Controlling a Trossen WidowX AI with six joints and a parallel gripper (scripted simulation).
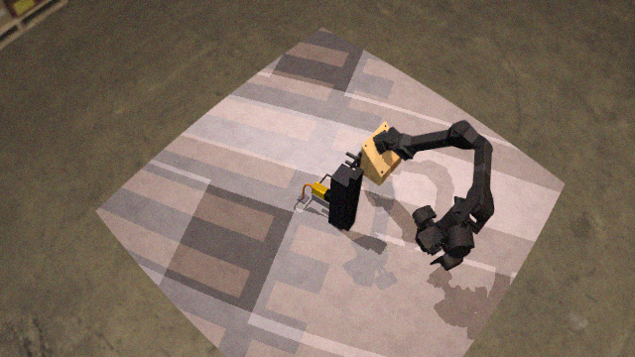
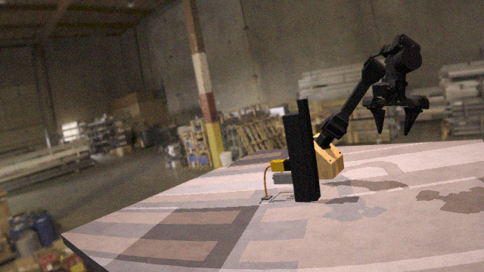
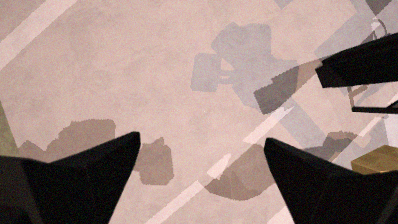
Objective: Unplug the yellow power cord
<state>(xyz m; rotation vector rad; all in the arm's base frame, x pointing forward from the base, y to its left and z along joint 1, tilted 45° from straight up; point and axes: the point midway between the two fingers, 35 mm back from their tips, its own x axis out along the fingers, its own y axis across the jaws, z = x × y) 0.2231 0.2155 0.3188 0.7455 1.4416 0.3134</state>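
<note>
The yellow plug is 50 mm ahead of my gripper tip, 360 mm to the right of it and 70 mm below it. Also, from my gripper tip: black power strip (30 mm ahead, 290 mm to the right, 60 mm below).
</note>
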